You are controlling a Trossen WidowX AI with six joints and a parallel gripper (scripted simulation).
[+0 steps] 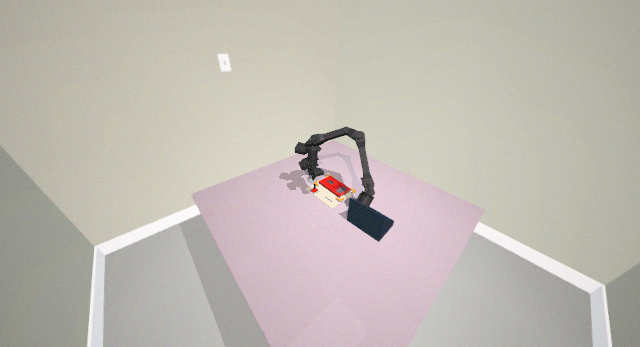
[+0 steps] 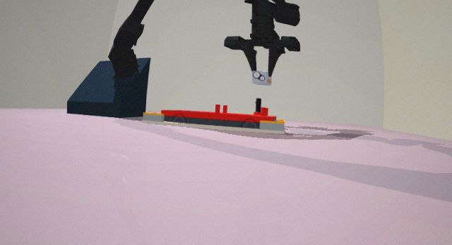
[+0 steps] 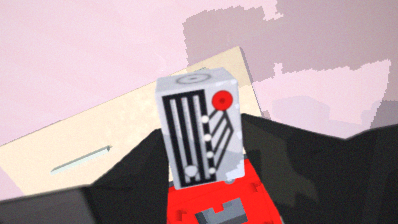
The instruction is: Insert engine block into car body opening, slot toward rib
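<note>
The beige plate is 110 mm to the right of my gripper tip, 100 mm below it and 70 mm behind it. From my gripper tip the other things lie so: engine block: 10 mm below; black peg: 80 mm below, 20 mm to the right, 10 mm behind.
</note>
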